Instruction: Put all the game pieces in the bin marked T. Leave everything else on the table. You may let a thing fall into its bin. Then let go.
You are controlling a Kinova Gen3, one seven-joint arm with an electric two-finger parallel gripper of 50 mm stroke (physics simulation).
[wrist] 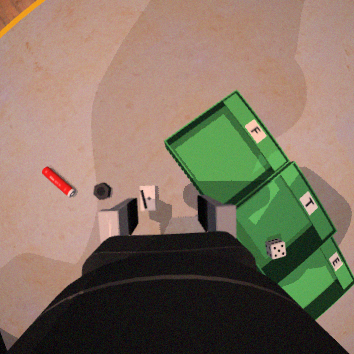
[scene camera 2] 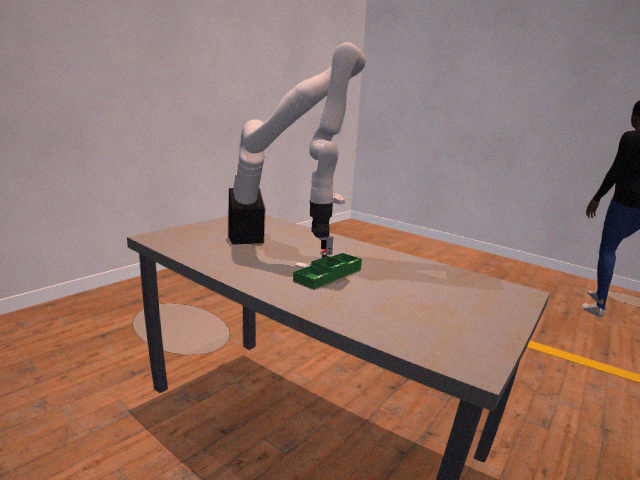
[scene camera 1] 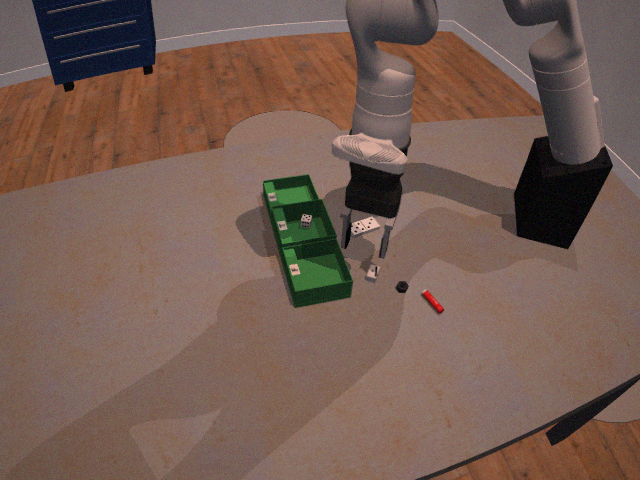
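Seen in the pictures: gripper, fingertip midpoint: (wrist: 167, 209) (scene camera 2: 326, 251) (scene camera 1: 364, 248); arm's base, link origin: (scene camera 2: 245, 196) (scene camera 1: 575, 149).
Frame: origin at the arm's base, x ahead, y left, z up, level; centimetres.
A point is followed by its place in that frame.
A white die with black dots (scene camera 1: 306, 221) @[x 46.0, y -6.4, z -15.3 cm] (wrist: 276, 249) @[x 45.7, y -6.9, z -15.2 cm] is inside the green bin marked T (scene camera 1: 294, 235) @[x 48.2, y -5.2, z -16.8 cm] (wrist: 295, 180) @[x 50.4, y -1.8, z -13.3 cm], the middle one of three. A white domino (scene camera 1: 364, 226) @[x 36.5, y -4.8, z -16.8 cm] (scene camera 2: 302, 265) @[x 36.6, y -5.6, z -16.8 cm] lies on the table beside the bins; it does not show clearly in the wrist view. My gripper (scene camera 1: 364, 250) @[x 39.6, y 3.2, z -12.9 cm] (scene camera 2: 326, 253) @[x 39.6, y 3.2, z -12.9 cm] (wrist: 167, 209) @[x 39.6, y 3.2, z -12.9 cm] is open and empty, pointing down close to the domino. In scene camera 1 the domino shows between and behind the fingers; their exact height over it is hard to tell.
A small white sharpener (scene camera 1: 372, 272) @[x 38.5, y 5.2, z -16.3 cm] (wrist: 148, 198) @[x 38.3, y 4.9, z -16.3 cm], a black hex nut (scene camera 1: 402, 286) @[x 34.8, y 8.7, z -16.6 cm] (wrist: 102, 191) @[x 34.8, y 8.3, z -16.6 cm] and a red battery (scene camera 1: 433, 301) @[x 31.2, y 12.6, z -16.5 cm] (wrist: 58, 181) @[x 31.3, y 12.1, z -16.5 cm] lie on the table near the gripper. Bin F (scene camera 1: 317, 273) @[x 46.6, y 3.3, z -16.8 cm] (wrist: 215, 150) @[x 46.7, y 4.8, z -16.8 cm] and bin E (scene camera 1: 294, 195) @[x 46.2, y -14.7, z -16.8 cm] adjoin bin T.
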